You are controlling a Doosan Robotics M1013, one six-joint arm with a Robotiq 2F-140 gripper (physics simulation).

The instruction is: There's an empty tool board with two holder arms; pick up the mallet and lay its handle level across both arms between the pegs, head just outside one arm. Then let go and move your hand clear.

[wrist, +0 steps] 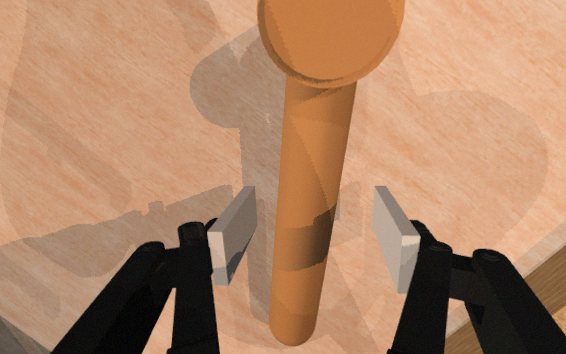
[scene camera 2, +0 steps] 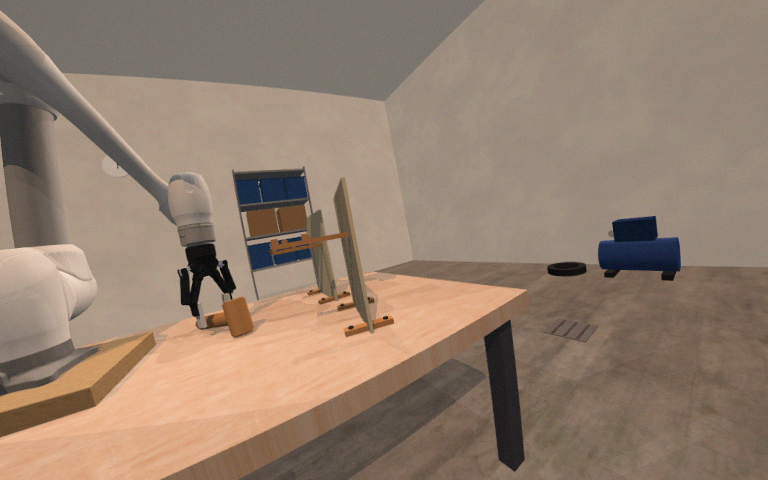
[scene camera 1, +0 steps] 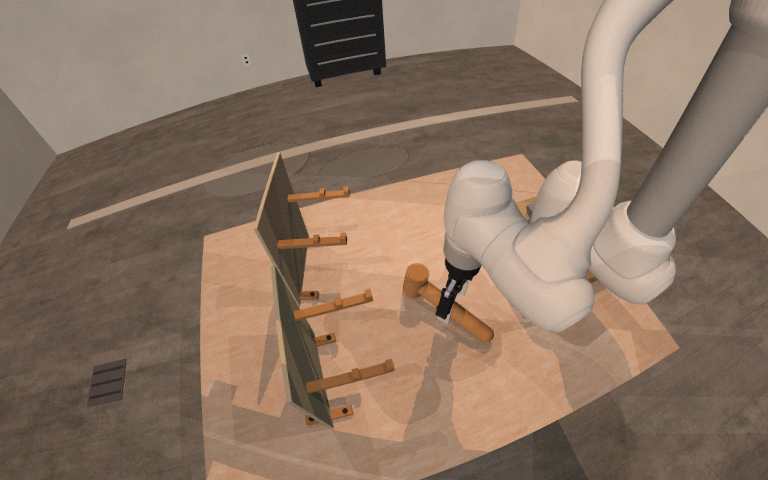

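Observation:
The orange-brown wooden mallet lies on the table, its cylindrical head standing upright. My gripper is open, pointing down, with its pads on either side of the handle, apart from it in the wrist view. The head is cut off at the top of the wrist view. Two upright tool boards stand at the left in scene camera 1: an upper one and a lower one. Each has two pegged holder arms, including an upper arm and a lower arm. These arms are empty.
The wooden table carries everything. Orange feet support the boards. The robot base stands on a wooden block. A shelf rack, a black drawer cabinet and a blue compressor stand away from the table.

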